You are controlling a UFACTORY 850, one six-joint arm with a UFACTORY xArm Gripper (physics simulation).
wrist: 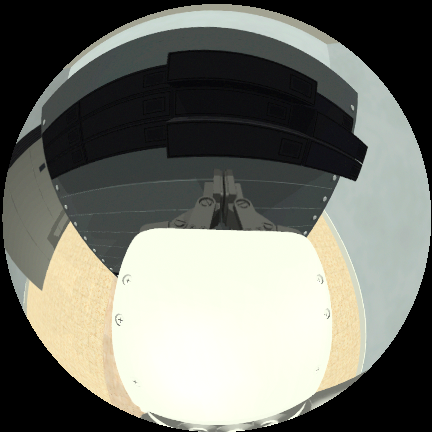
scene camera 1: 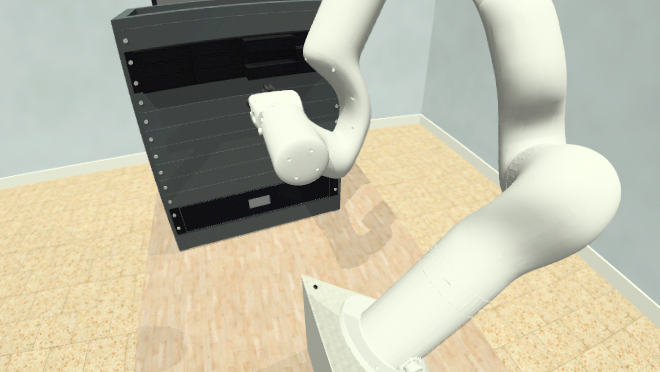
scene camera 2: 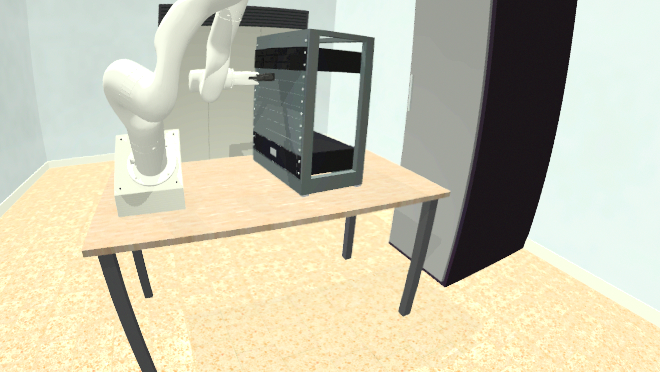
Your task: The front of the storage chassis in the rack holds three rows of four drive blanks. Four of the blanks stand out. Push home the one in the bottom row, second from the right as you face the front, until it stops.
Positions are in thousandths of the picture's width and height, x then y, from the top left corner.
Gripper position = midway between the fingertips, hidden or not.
I see my gripper (scene camera 1: 405, 241) and a rack (scene camera 1: 286, 206).
The rack shows as well in the wrist view (wrist: 302, 328) and in scene camera 2 (scene camera 2: 431, 383). My gripper shows as well in the wrist view (wrist: 513, 422).
